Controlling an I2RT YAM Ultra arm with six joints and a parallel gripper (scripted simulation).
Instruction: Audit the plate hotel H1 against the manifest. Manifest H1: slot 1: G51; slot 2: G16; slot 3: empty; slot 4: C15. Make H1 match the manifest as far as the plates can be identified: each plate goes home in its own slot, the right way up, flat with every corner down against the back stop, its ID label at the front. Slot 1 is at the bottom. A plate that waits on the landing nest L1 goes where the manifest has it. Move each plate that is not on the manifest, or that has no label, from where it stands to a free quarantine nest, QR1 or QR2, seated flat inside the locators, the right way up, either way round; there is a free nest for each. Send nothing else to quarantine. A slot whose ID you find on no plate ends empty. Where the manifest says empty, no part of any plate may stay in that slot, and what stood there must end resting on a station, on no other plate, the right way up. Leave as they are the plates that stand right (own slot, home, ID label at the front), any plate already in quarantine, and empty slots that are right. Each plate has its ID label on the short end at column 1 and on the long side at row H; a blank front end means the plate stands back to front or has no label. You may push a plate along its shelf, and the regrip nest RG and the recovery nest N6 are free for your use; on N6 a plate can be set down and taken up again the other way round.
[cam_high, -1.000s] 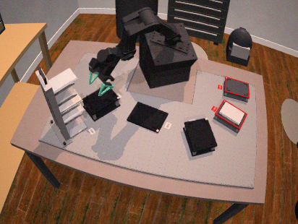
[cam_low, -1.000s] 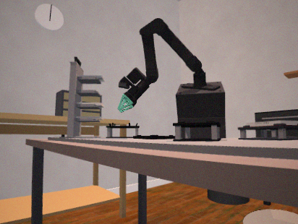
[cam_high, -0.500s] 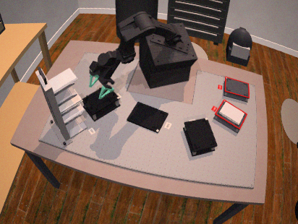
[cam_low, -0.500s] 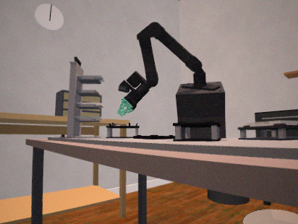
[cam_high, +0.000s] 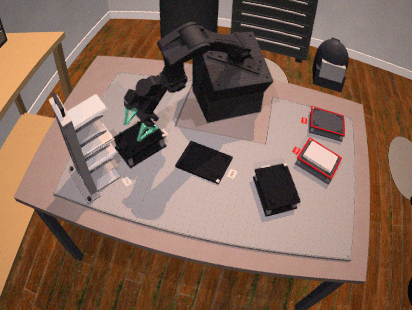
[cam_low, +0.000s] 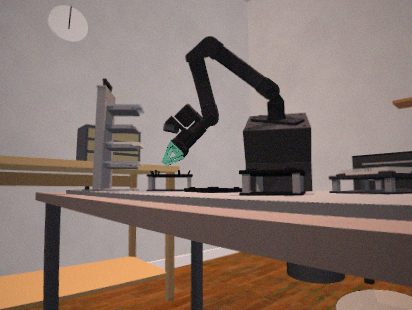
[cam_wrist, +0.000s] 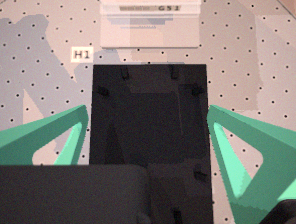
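Now: the black regrip nest 2 cm behind my hand, 1 cm to the left of it and 5 cm below it. The rest, counted from my hand: RG label (10 cm behind, 7 cm to the left, 11 cm below); plate hotel H1 (19 cm ahead, 14 cm to the right, 8 cm above); H1 tag (14 cm ahead, 2 cm to the left, 11 cm below).
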